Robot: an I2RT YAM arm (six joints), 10 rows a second.
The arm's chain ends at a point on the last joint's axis. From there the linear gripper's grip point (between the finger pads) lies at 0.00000 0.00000 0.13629 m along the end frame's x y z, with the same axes.
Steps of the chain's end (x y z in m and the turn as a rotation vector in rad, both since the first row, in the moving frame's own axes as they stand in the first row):
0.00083 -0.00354 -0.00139 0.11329 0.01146 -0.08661
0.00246 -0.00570 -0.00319 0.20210 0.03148 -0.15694
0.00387 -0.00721 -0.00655 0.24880 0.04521 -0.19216
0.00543 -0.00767 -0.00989 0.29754 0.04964 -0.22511
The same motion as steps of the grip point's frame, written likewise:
0.00172 -0.01900 -0.00227 0.11329 0.01146 -0.08661
0.00455 -0.03327 -0.00603 0.20210 0.03148 -0.15694
0.00670 -0.04114 -0.01087 0.24880 0.04521 -0.19216
0.00753 -0.04802 -0.01602 0.29754 0.04964 -0.22511

